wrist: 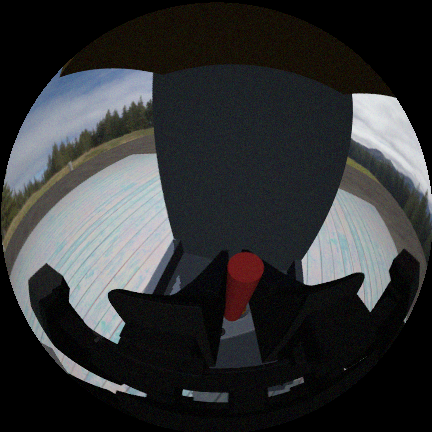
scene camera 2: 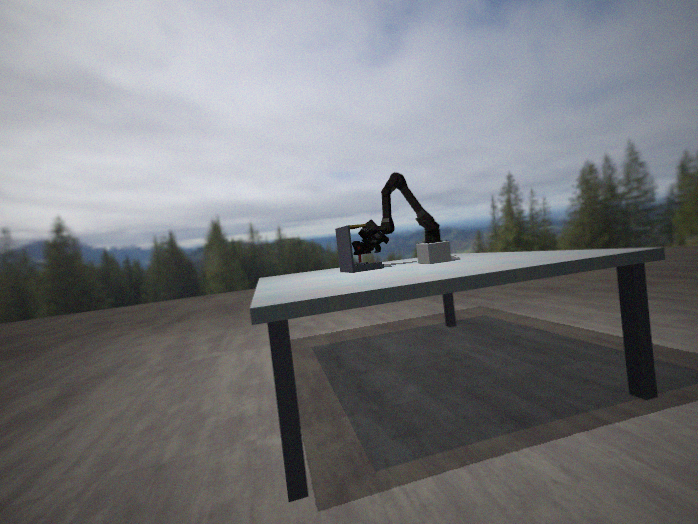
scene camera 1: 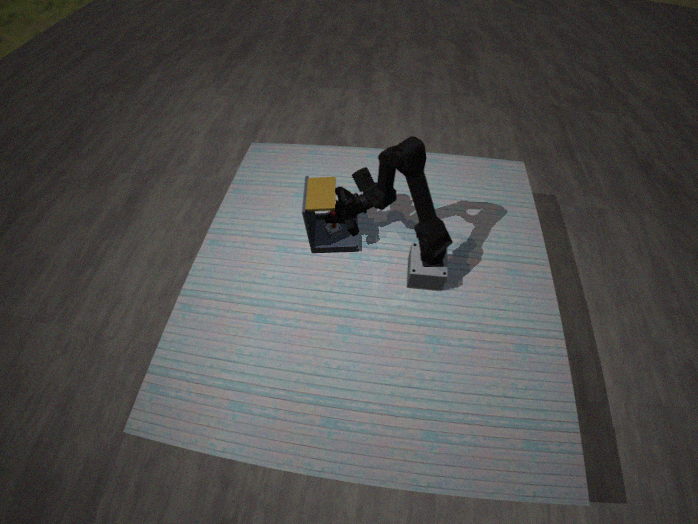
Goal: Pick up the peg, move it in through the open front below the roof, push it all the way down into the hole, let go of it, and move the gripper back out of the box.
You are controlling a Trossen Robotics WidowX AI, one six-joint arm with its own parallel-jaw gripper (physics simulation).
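Where they show: gripper, fingertip midpoint: [wrist: 234, 255] [scene camera 2: 354, 254] [scene camera 1: 325, 220]; arm's base at its link origin: [scene camera 2: 433, 242] [scene camera 1: 432, 257].
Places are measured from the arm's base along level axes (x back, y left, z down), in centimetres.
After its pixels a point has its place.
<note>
The red peg [scene camera 1: 333, 225] @(x -32.7, y -16.7, z 4.3 cm) [scene camera 2: 359, 257] @(x -32.8, y -16.9, z 3.4 cm) [wrist: 245, 269] @(x -32.1, y -17.2, z -2.1 cm) is inside the box, below the yellow roof [scene camera 1: 321, 192] @(x -35.2, y -16.5, z -12.6 cm) [scene camera 2: 357, 226] @(x -34.9, y -9.7, z -11.7 cm), which looks dark in the wrist view [wrist: 225, 40]. My gripper [scene camera 1: 333, 218] @(x -35.4, y -16.4, z 1.4 cm) [scene camera 2: 359, 249] @(x -35.4, y -16.4, z 1.4 cm) [wrist: 234, 255] @(x -35.4, y -16.4, z 1.4 cm) is shut on the peg, with its fingers inside the box. The peg looks roughly upright in scene camera 2, its lower end near the light grey block [scene camera 1: 330, 229] @(x -33.9, y -16.2, z 6.0 cm) [wrist: 236, 328] @(x -31.1, y -18.1, z 6.0 cm) on the box floor. An orange spot shows beside the peg's lower end in the wrist view. The hole is hidden; I cannot tell whether the tip is in it.
The box's dark back wall [scene camera 2: 345, 248] @(x -40.8, y -13.8, z -1.9 cm) [wrist: 250, 150] @(x -39.9, y -16.3, z -4.5 cm) stands beyond the fingers, and its low base [scene camera 1: 338, 246] @(x -30.7, y -9.0, z 6.6 cm) lies under them. The roof is close above the gripper. The grey arm base [scene camera 1: 427, 279] @(x -1.6, y 6.2, z 3.0 cm) [scene camera 2: 433, 252] @(x -4.7, y 5.8, z 4.7 cm) stands on the striped table top [scene camera 1: 360, 360] @(x -22.6, y 30.2, z 9.8 cm) outside the open front.
</note>
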